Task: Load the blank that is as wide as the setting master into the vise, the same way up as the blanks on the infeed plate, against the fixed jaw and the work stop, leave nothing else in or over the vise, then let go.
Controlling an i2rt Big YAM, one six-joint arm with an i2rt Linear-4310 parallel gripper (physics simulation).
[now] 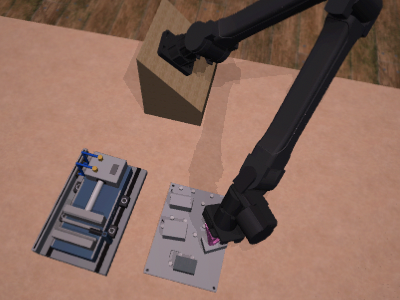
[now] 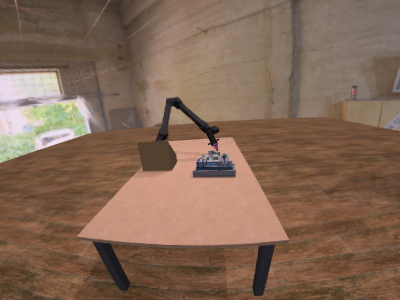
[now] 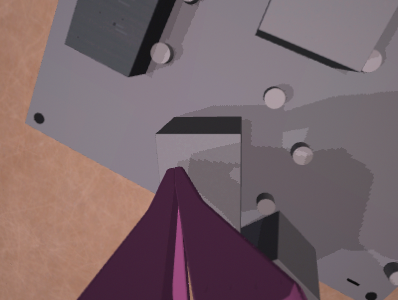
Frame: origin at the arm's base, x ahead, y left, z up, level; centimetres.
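Seen in the pictures: gripper, fingertip midpoint: (image 1: 211,244) (image 2: 217,150) (image 3: 176,178); arm's base, link origin: (image 1: 175,54) (image 2: 158,147).
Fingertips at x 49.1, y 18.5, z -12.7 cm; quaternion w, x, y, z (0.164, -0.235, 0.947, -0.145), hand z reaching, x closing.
Offsets run from my fingertips to a thing's top centre. "*": to the spot under its first point.
The infeed plate @(dx -3.1, dy -5.2, dz -4.5 cm) (image 1: 159,256) (image 3: 95,107) carries light grey blanks, one @(dx -10.4, dy -9.5, dz -0.9 cm) (image 1: 181,201) at its far end, one @(dx -2.7, dy -9.7, dz -0.9 cm) (image 1: 175,230) (image 3: 327,30) near its middle, and a dark grey block @(dx +5.5, dy -5.6, dz -2.0 cm) (image 1: 185,265) (image 3: 112,35). Another light blank @(dx -1.3, dy +0.8, dz -0.9 cm) (image 1: 212,245) (image 3: 215,150) sits turned against the others, near the plate's edge. My gripper (image 3: 176,178) (image 2: 216,148) is shut and empty, its magenta tips over this blank; whether they touch it I cannot tell. A darker block @(* dx -7.3, dy +2.3, dz -1.9 cm) (image 3: 297,255) is partly hidden beside the fingers. The vise @(dx -4.9, dy -32.2, dz +4.6 cm) (image 1: 109,195) (image 2: 215,173) has two light jaw bars (image 1: 82,214) (image 1: 74,238) with a gap between them.
Small round pins (image 3: 274,97) (image 3: 302,154) stand up from the plate around the blanks. A grey block with blue and yellow fittings @(* dx -14.2, dy -30.0, dz +4.3 cm) (image 1: 107,167) is at the vise's far end. A wooden wedge-shaped block (image 1: 172,95) (image 2: 156,156) stands near the table's back edge.
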